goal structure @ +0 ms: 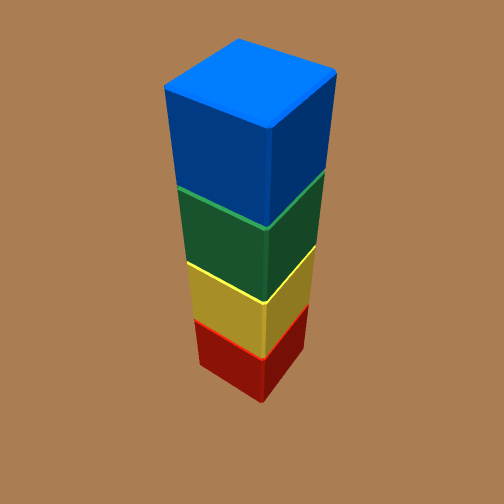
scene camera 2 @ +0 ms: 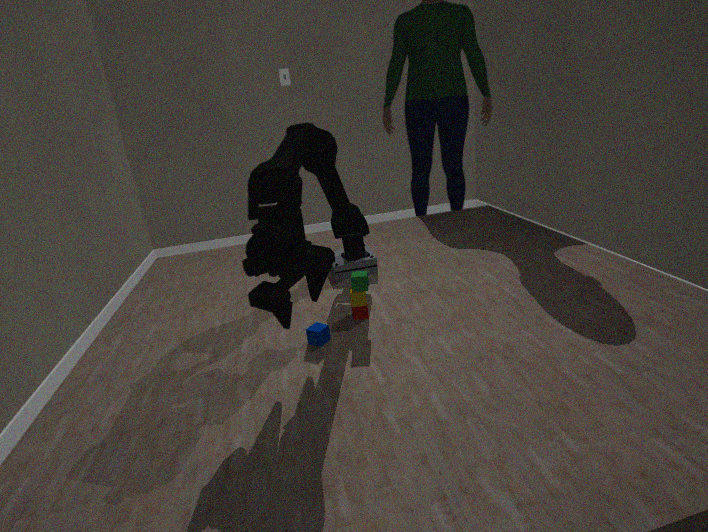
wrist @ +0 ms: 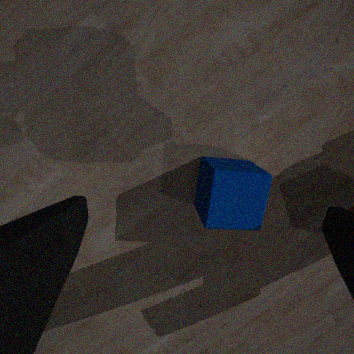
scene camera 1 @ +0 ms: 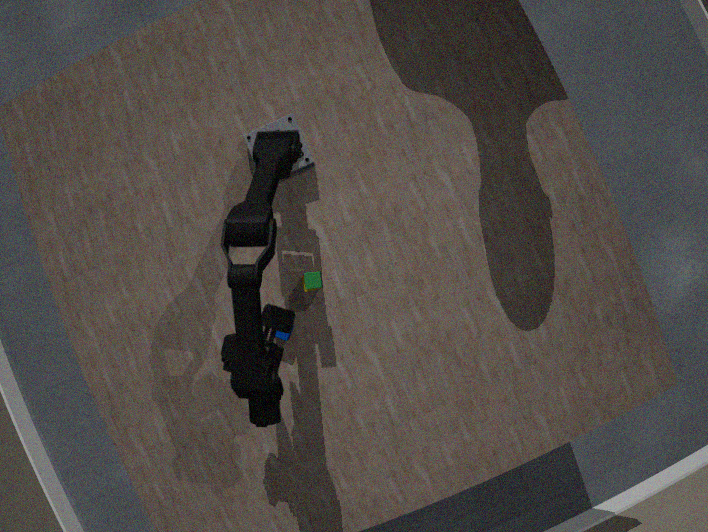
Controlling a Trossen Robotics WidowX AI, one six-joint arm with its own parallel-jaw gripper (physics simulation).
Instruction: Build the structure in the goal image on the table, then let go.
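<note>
A blue cube (scene camera 1: 282,335) (scene camera 2: 318,334) (wrist: 237,197) lies alone on the wood-look table top (scene camera 1: 412,354) (scene camera 2: 486,423). Beside it stands an upright stack: a red cube (scene camera 2: 360,312) at the bottom, a yellow cube (scene camera 2: 358,298) in the middle and a green cube (scene camera 1: 312,280) (scene camera 2: 360,280) on top. My gripper (scene camera 1: 278,337) (scene camera 2: 301,313) (wrist: 208,213) is wide open and empty, above the blue cube. In the wrist view the blue cube shows between the two fingertips, apart from both. In scene camera 1 the arm and gripper partly cover the blue cube, and the red cube is hidden.
The arm's grey base plate (scene camera 1: 274,126) (scene camera 2: 366,266) is behind the stack in scene camera 2. The stack stands close to the gripper's side. A person (scene camera 2: 437,51) in a green top stands at the back. Dark shadows cross the surface around the cubes.
</note>
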